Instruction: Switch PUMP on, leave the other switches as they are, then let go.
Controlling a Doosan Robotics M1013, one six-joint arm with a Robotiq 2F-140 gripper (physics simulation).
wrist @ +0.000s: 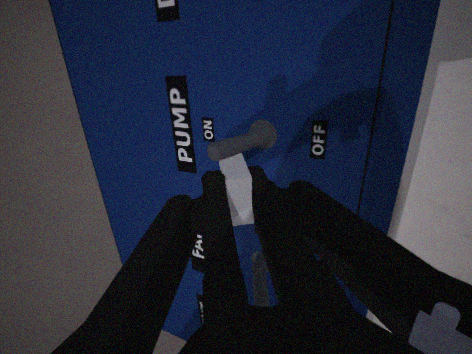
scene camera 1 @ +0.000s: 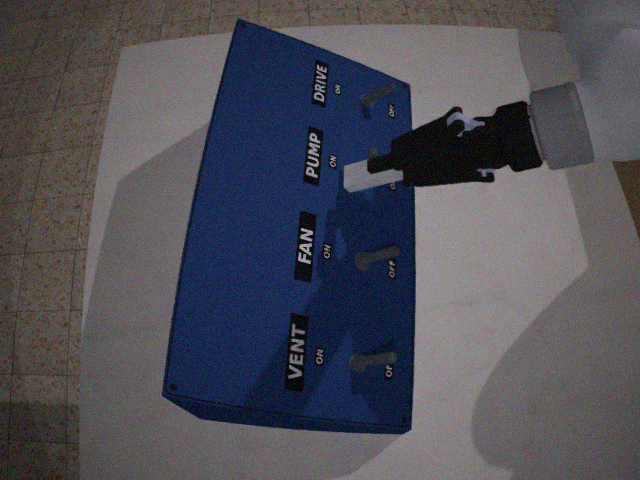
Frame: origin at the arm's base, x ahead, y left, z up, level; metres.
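Where they show: gripper, between the fingertips: [wrist: 228,159] [scene camera 1: 346,179].
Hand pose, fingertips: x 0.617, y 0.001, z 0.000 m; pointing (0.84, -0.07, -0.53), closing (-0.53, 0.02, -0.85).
Things, the pixels of their top centre, and the offset from my fingertips. Level surfaces: height alone.
- blue switch panel, height of its surface: 0.047 m up
- PUMP lever, centre of its top: [wrist: 210,152] [scene camera 1: 372,150] 0.030 m back, 0.019 m right, 0.034 m up
- DRIVE lever, centre of its top: [scene camera 1: 382,84] 0.053 m back, 0.137 m right, 0.022 m up
- FAN lever, centre of its top: [wrist: 243,294] [scene camera 1: 381,248] 0.032 m back, 0.102 m left, 0.022 m up
- VENT lever, centre of its top: [scene camera 1: 378,355] 0.021 m back, 0.221 m left, 0.022 m up
- pale table top, height of its surface: 0.108 m down
The blue switch panel [scene camera 1: 248,206] [wrist: 115,100] has four grey levers. In the wrist view the PUMP lever [wrist: 240,143] extends from its round base toward the ON label; its exact tilt is hard to tell. In the scene view a small grey part of the PUMP lever [scene camera 1: 372,152] shows beside the fingers, which hide the rest. The DRIVE lever [scene camera 1: 379,95], FAN lever [scene camera 1: 379,255] and VENT lever [scene camera 1: 374,359] lean toward OFF. My gripper [scene camera 1: 355,177] [wrist: 228,159] is shut and empty, its pale fingertips against or very near the side of the PUMP lever.
The panel rests on a pale table top [scene camera 1: 485,232]. The FAN lever stands on one side of the gripper and the DRIVE lever on the other. The arm comes in from the right in the scene view. Tiled floor [scene camera 1: 41,206] shows beyond the table's left edge.
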